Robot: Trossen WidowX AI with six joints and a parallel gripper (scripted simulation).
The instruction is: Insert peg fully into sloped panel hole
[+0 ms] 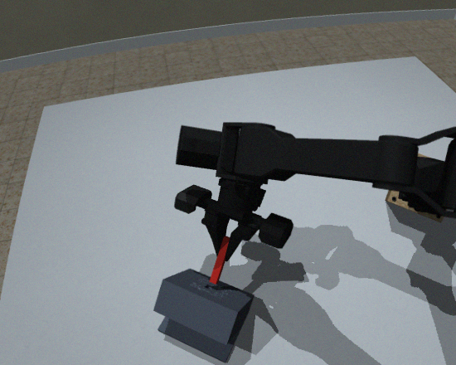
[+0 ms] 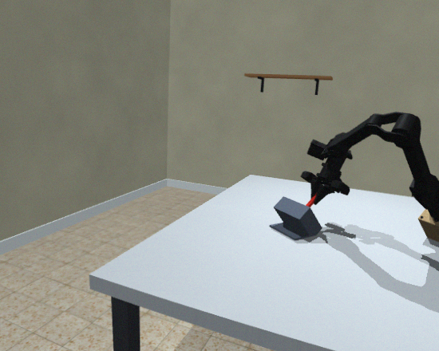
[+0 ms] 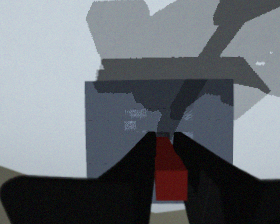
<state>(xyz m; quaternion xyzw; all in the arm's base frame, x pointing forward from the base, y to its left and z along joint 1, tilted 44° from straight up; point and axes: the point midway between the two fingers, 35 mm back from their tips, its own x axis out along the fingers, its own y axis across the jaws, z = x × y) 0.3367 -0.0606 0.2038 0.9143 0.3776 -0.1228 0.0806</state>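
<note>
My hand is 12 cm above the flat base plate, 9 cm to the right of it and 6 cm short of it. The rest, counted from my hand: red peg: 2 cm to the left, 2 cm below, 1 cm ahead.
</note>
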